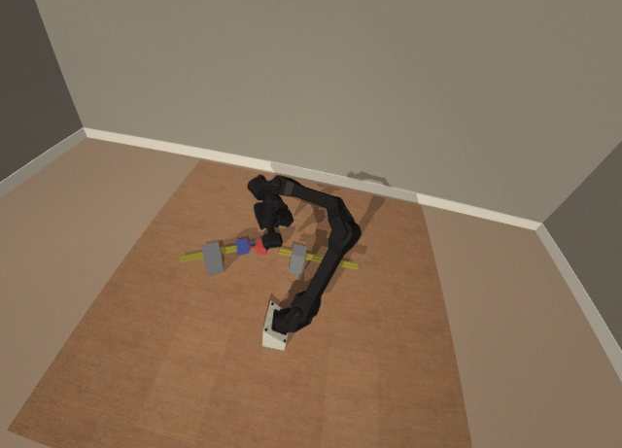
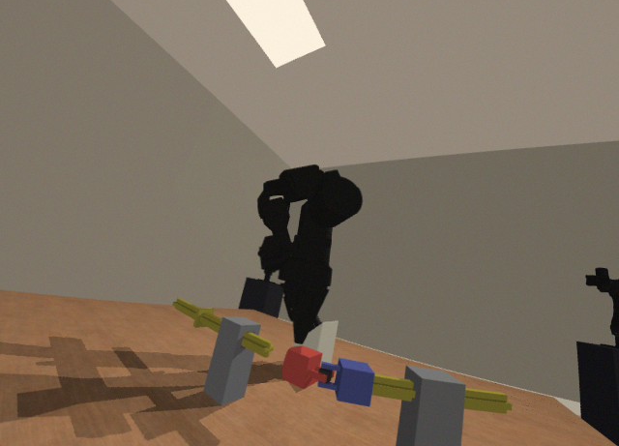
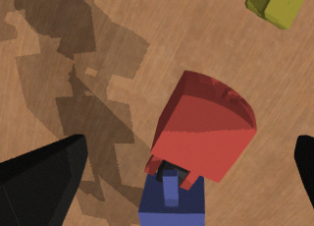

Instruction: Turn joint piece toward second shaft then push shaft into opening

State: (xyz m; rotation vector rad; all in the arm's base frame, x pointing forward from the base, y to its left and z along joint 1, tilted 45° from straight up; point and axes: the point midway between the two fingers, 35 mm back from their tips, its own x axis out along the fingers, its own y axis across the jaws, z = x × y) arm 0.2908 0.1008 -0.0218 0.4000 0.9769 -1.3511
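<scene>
Right now the red joint piece is 40 mm below my gripper tip, 10 mm to the left of it and 10 mm behind it.
</scene>
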